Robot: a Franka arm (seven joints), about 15 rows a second.
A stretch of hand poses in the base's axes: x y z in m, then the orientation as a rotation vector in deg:
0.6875 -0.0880 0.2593 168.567 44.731 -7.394
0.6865 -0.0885 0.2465 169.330 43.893 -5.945
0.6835 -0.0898 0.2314 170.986 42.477 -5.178
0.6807 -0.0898 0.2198 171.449 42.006 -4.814
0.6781 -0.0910 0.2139 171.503 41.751 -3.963
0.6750 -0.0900 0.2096 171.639 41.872 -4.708
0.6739 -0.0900 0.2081 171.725 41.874 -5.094
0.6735 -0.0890 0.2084 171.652 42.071 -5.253
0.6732 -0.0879 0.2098 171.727 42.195 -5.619
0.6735 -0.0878 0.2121 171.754 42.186 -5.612
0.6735 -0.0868 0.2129 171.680 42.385 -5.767
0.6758 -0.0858 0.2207 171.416 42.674 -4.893
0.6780 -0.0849 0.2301 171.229 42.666 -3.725
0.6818 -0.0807 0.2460 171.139 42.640 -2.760
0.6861 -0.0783 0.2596 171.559 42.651 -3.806
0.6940 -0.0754 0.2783 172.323 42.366 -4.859
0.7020 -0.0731 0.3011 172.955 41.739 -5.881
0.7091 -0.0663 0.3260 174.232 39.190 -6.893
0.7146 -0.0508 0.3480 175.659 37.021 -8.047
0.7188 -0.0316 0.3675 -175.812 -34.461 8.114
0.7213 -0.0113 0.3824 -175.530 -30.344 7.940
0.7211 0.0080 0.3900 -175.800 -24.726 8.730
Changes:
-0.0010 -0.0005 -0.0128 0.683 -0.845 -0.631
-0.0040 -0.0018 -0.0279 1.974 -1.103 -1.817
-0.0068 -0.0018 -0.0395 2.341 -1.274 -2.188
-0.0094 -0.0030 -0.0454 2.449 -1.823 -2.329
-0.0125 -0.0020 -0.0497 2.500 -1.311 -2.304
-0.0136 -0.0020 -0.0512 2.527 -1.047 -2.332
-0.0140 -0.0010 -0.0509 2.486 -0.945 -2.201
-0.0143 0.0001 -0.0495 2.537 -0.685 -2.150
-0.0140 0.0002 -0.0472 2.561 -0.685 -2.161
-0.0140 0.0012 -0.0464 2.521 -0.585 -2.029
-0.0117 0.0022 -0.0386 2.466 -1.169 -1.771
-0.0095 0.0031 -0.0292 2.457 -1.950 -1.702
-0.0057 0.0073 -0.0133 2.510 -2.582 -1.670
-0.0014 0.0097 0.0003 2.750 -1.826 -1.779
0.0065 0.0126 0.0190 3.244 -1.017 -2.137
0.0145 0.0149 0.0418 3.541 -0.291 -2.677
0.0216 0.0217 0.0667 4.001 0.401 -4.514
0.0271 0.0372 0.0887 4.716 1.255 -6.136
0.0313 0.0564 0.1082 5.580 1.464 -7.798
0.0338 0.0767 0.1231 6.516 1.510 -10.397
0.0336 0.0960 0.1307 6.810 1.973 -14.038

